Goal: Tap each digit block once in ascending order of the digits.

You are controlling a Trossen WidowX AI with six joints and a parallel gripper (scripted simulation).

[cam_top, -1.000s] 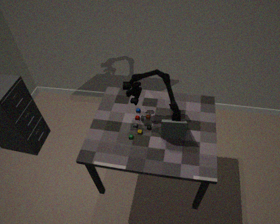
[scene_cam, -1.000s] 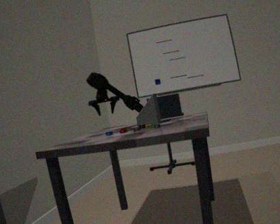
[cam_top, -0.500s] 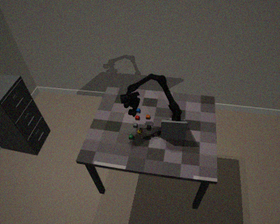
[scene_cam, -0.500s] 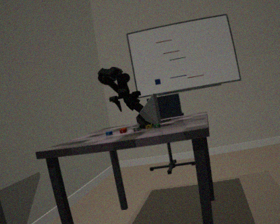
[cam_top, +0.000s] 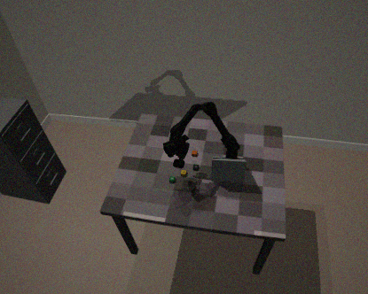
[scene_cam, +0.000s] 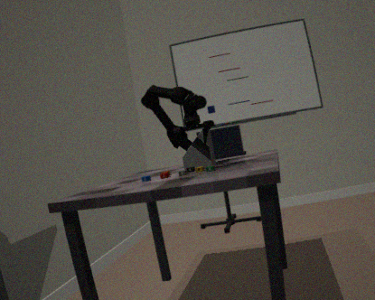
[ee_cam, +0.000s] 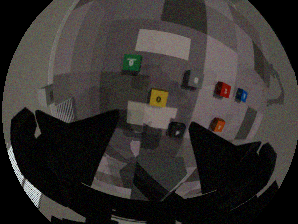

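The yellow block is 11 cm below my gripper tip and 1 cm to the right of it. Also, from my gripper tip: green block: 11 cm below, 6 cm to the left, 5 cm ahead; grey block: 11 cm below, 7 cm to the right, 6 cm ahead; red block: 15 cm to the right, 11 cm below, 7 cm ahead.
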